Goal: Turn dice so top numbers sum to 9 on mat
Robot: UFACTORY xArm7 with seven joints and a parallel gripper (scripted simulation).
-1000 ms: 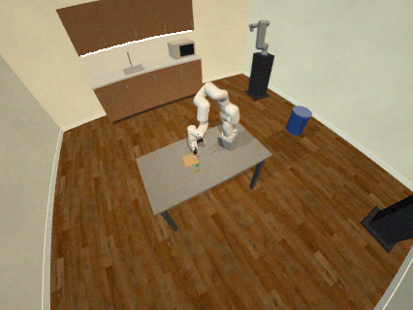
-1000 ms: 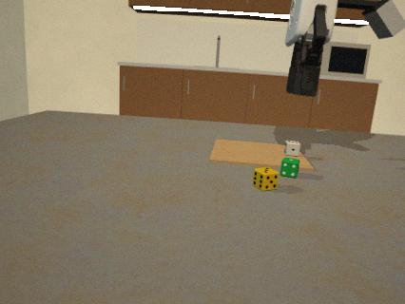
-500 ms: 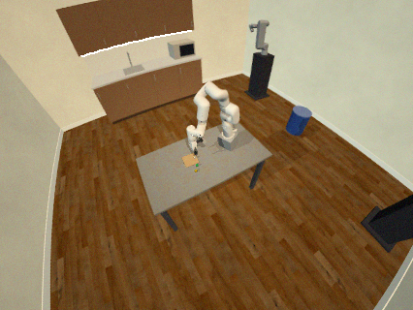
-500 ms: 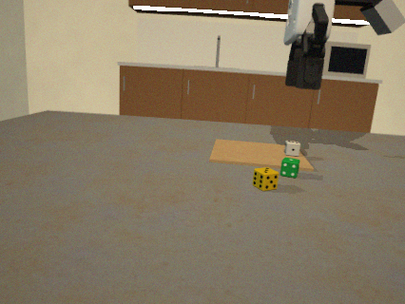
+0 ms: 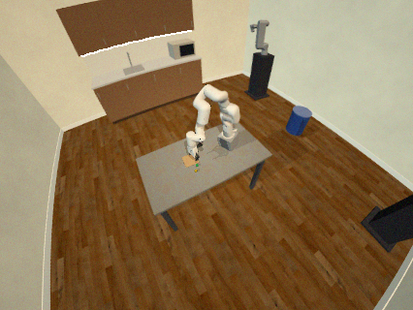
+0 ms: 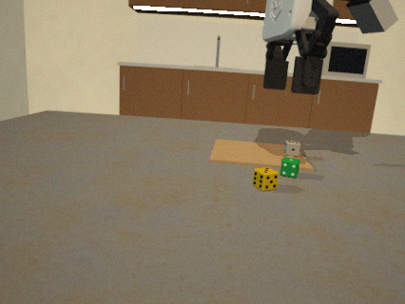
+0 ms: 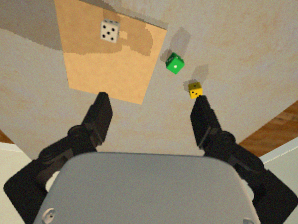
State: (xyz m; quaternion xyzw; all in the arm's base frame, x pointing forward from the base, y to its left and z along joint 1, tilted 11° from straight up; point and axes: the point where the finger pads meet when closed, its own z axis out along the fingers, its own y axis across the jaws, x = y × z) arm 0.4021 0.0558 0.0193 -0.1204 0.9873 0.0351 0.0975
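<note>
The yellow die lies 3 cm ahead of my hand, 9 cm to the left of it and 10 cm below it. Also, from my hand: tan mat (2 cm ahead, 6 cm to the right, 11 cm below); then white die (3 cm behind, 6 cm to the right, 10 cm below); then green die (1 cm behind, 3 cm to the left, 10 cm below).
</note>
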